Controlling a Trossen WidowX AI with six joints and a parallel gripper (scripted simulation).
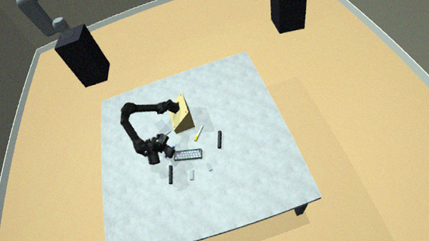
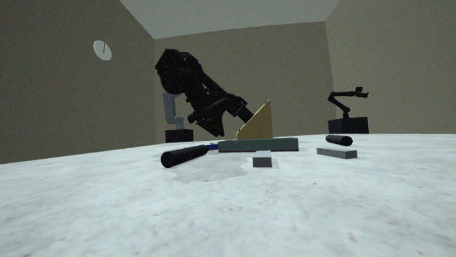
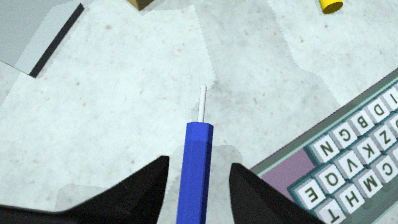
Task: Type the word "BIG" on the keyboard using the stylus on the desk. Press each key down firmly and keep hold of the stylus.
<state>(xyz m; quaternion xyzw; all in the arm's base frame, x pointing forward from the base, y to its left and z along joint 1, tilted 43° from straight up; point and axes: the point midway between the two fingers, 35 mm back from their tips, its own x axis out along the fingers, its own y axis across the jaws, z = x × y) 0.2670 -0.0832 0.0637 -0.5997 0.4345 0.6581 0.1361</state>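
Right now the blue stylus is 3 cm below my gripper tip, 1 cm to the left of it and 1 cm behind it. From my gripper tip the other things lie so: yellow-capped white marker (19 cm to the left, 7 cm behind, 3 cm below); then thin grey stylus tip (3 cm to the left, 3 cm below, 3 cm behind).
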